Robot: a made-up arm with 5 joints.
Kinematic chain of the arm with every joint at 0, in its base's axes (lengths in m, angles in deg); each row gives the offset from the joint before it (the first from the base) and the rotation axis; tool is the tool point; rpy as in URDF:
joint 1: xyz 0.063 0 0.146 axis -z
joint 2: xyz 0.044 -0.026 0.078 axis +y
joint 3: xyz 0.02 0 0.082 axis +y
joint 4: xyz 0.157 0 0.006 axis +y
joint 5: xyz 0.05 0.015 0 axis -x
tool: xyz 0 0 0 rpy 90 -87.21 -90
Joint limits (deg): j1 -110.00..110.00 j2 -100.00..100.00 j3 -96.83..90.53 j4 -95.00..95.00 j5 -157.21..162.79
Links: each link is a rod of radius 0.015 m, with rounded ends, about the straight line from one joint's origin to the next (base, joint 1, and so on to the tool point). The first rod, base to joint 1, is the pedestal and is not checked.
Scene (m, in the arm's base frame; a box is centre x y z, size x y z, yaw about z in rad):
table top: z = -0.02
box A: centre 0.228 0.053 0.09 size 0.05 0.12 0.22 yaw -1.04
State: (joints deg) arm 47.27 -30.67 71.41 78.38 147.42
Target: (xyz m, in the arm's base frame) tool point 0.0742 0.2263 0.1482
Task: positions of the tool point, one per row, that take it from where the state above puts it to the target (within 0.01 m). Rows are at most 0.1 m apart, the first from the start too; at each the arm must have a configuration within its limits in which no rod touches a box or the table.
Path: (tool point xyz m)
1: 0.1695 -0.0838 0.1794
2: 0.1998 -0.0609 0.1981
3: 0.2216 -0.0278 0.2188
4: 0.2315 0.0117 0.2410
5: 0.2280 0.0530 0.2642
6: 0.2249 0.1005 0.2461
7: 0.2061 0.1470 0.2250
8: 0.1723 0.1866 0.2013
9: 0.1268 0.2143 0.1754
10: 0.0742 0.2263 0.1482

